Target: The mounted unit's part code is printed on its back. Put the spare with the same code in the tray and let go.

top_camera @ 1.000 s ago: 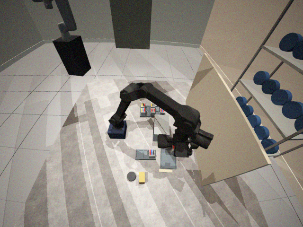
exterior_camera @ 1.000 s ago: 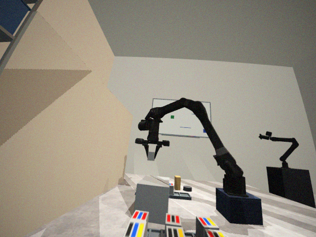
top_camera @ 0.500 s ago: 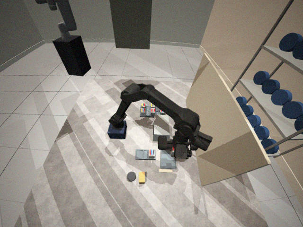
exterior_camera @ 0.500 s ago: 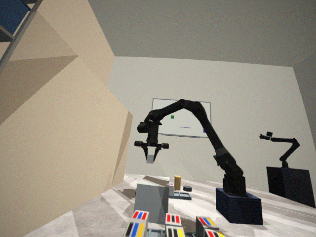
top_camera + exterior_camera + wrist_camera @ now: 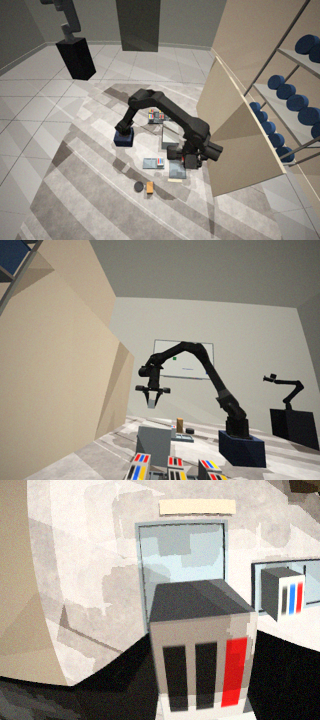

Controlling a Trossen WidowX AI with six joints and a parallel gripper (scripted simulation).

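Right now the tray is 10 mm behind my gripper tip and 130 mm below it. Round my gripper tip: orange block 140 mm behind, 140 mm to the right, 100 mm below; then grey box 80 mm behind, 200 mm to the left, 90 mm below; then dark holder 150 mm behind, 130 mm below.
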